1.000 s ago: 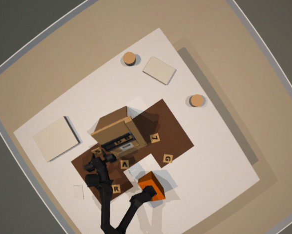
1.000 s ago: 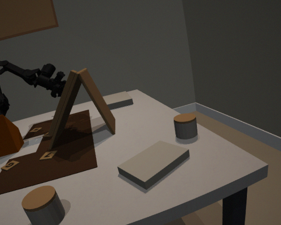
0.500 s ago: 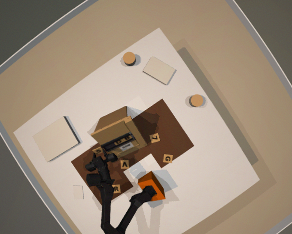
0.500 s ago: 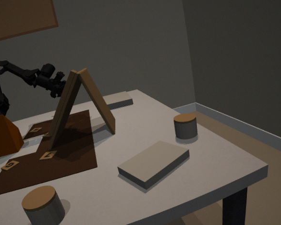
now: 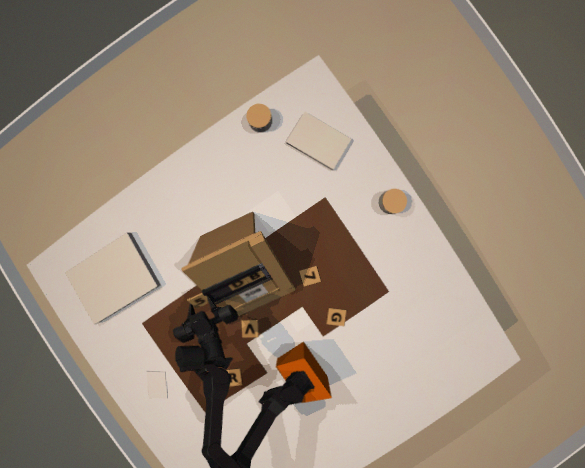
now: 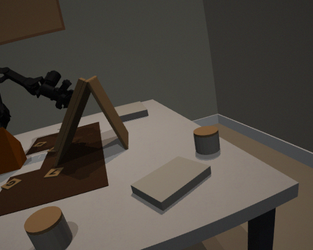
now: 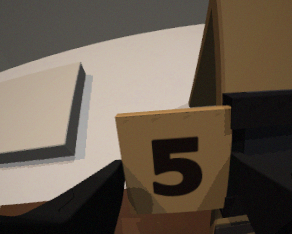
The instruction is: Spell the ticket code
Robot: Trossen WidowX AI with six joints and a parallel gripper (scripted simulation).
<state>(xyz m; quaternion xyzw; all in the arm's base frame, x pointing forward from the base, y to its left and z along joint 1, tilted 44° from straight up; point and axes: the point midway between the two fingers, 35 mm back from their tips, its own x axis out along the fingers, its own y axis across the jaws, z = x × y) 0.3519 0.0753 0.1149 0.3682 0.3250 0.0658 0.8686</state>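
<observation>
The white ticket lies 70 mm behind my gripper tip, 140 mm to the right of it and 80 mm below it. The rest, counted from my gripper tip: brown mat (170 mm behind, 120 mm to the right, 170 mm below); then pale card (180 mm behind, 350 mm to the left, 160 mm below); then flat slab (240 mm ahead, 580 mm to the right, 150 mm below).
</observation>
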